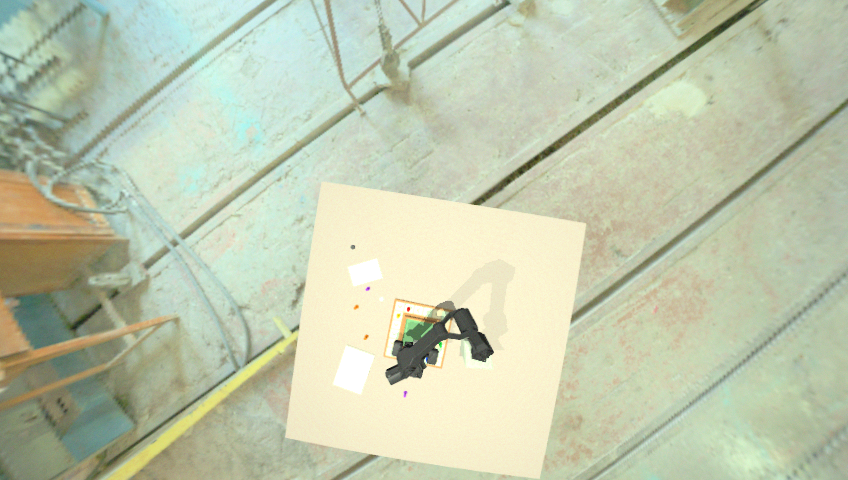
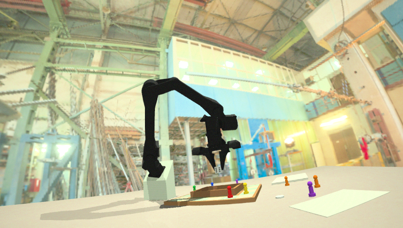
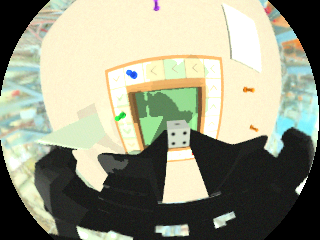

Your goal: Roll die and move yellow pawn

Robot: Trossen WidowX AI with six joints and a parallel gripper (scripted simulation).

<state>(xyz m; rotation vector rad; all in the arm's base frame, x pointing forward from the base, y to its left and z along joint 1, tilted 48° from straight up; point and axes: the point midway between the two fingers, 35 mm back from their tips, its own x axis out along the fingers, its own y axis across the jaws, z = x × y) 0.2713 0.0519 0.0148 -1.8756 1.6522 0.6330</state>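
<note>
Now: the yellow pawn 100 mm ahead of my gripper tip, 80 mm to the right of it and 70 mm below it. Round my gripper tip: white die: right at my gripper tip; then green pawn: 120 mm behind, 70 mm below, 10 mm to the left; then tray floor: 90 mm below, 10 mm to the right, 10 mm behind.
</note>
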